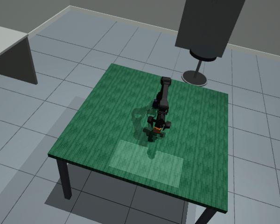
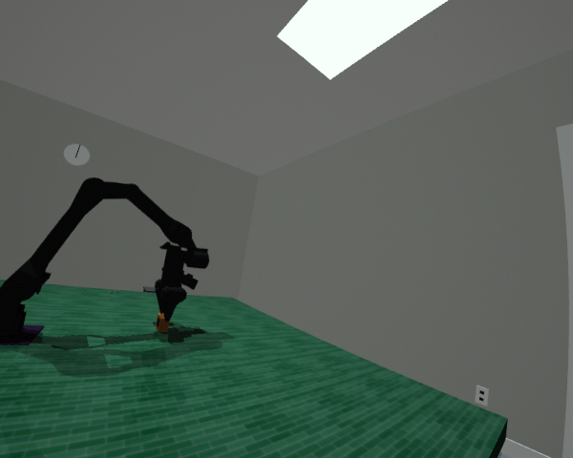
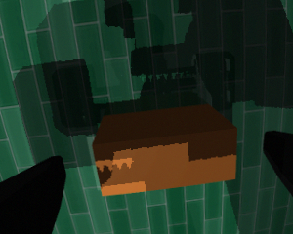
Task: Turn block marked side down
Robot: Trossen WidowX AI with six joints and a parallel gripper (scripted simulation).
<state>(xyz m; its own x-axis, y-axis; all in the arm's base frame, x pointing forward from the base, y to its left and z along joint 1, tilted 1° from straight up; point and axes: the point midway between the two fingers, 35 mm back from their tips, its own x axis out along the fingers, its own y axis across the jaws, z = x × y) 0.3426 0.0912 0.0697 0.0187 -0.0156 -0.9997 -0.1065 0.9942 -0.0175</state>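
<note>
My gripper tip is 1 cm past the orange block and 2 cm above it.
</note>
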